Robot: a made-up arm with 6 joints. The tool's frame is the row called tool.
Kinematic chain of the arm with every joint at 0, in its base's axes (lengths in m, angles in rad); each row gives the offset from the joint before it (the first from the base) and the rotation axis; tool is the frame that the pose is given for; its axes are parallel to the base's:
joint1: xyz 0 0 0.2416 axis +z
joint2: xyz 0 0.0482 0 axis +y
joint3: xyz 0 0 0.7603 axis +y
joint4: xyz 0 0 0.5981 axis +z
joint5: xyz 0 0 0 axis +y
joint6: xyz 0 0 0.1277 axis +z
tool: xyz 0 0 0
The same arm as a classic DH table. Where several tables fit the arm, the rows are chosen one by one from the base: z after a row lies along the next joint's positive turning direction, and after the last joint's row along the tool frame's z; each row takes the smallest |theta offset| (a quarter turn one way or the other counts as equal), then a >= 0, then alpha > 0; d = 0 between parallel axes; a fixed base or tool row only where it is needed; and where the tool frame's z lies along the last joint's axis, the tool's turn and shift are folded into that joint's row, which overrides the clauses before.
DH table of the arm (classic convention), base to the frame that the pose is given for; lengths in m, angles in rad. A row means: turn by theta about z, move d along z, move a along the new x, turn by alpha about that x. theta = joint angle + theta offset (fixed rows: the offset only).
joint1: a 0  alpha -1.5708  d 0.2416  theta offset 0
joint2: a 0.7603  alpha 0  d 0  theta offset -1.5708
joint3: a 0  alpha 1.5708  d 0.0482  theta offset 1.5708
joint4: a 0  alpha -1.5708  d 0.5981  theta offset 0
joint5: a 0  alpha 1.5708  d 0  theta offset 0
joint6: a 0  alpha 0  d 0.1277  theta offset 0

